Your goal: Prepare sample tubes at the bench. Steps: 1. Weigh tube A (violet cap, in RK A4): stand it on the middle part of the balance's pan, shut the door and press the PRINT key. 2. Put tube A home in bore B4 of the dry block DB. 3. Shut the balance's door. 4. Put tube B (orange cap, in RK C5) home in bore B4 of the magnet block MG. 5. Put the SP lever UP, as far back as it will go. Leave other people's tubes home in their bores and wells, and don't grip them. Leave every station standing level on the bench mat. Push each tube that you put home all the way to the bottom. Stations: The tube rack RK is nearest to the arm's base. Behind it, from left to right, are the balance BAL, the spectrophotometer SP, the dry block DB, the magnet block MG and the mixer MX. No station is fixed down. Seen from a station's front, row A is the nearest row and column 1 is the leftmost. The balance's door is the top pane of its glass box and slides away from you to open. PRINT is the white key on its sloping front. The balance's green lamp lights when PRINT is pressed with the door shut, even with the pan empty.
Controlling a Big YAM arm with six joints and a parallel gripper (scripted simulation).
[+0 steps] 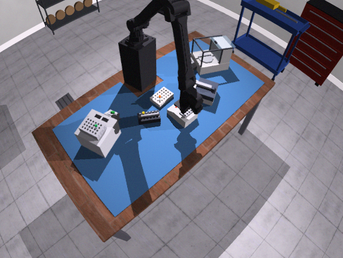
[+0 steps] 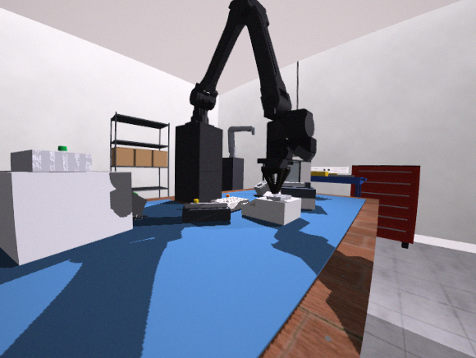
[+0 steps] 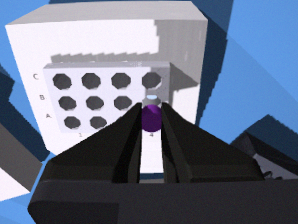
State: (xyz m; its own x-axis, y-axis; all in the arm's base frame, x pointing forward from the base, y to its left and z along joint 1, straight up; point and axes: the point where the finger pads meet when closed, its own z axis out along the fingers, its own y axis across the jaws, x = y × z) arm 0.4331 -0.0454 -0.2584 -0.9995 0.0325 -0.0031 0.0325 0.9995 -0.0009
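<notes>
Right now the violet-capped tube is 2 cm below my hand. From my hand the other things lie so: magnet block MG: 15 cm behind, 13 cm to the right, 6 cm below; then tube rack RK: 21 cm behind, 3 cm to the left, 7 cm below; then dry block: 3 cm behind, 3 cm to the left, 5 cm below.
</notes>
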